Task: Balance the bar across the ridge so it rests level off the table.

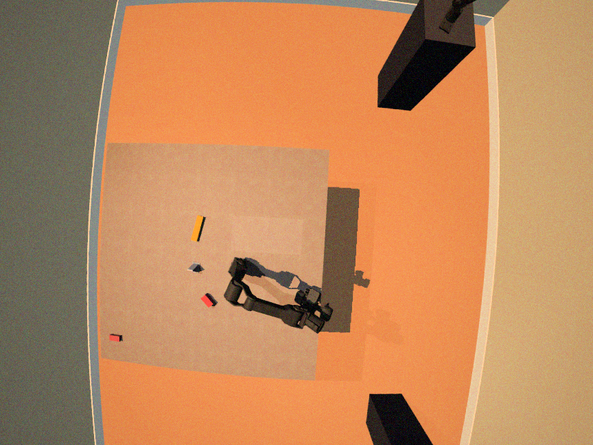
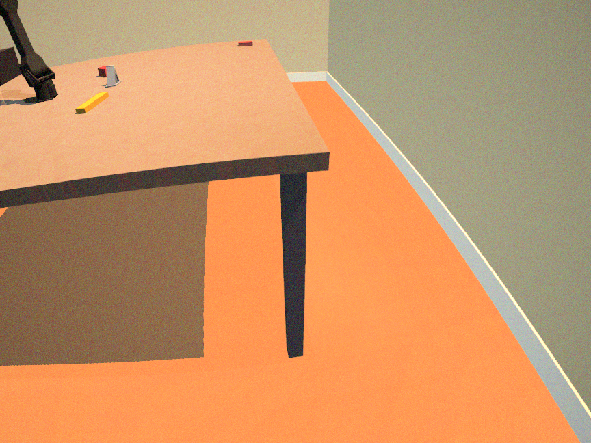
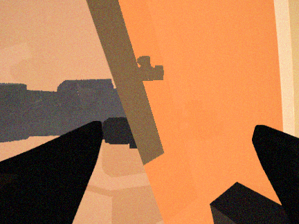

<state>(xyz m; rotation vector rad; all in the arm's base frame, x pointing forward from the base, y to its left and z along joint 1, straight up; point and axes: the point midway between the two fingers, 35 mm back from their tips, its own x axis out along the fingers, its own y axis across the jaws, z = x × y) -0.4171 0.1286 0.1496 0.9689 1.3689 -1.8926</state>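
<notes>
My gripper tip is 680 mm short of the yellow-orange bar, 310 mm to the left of it and 110 mm above it.
</notes>
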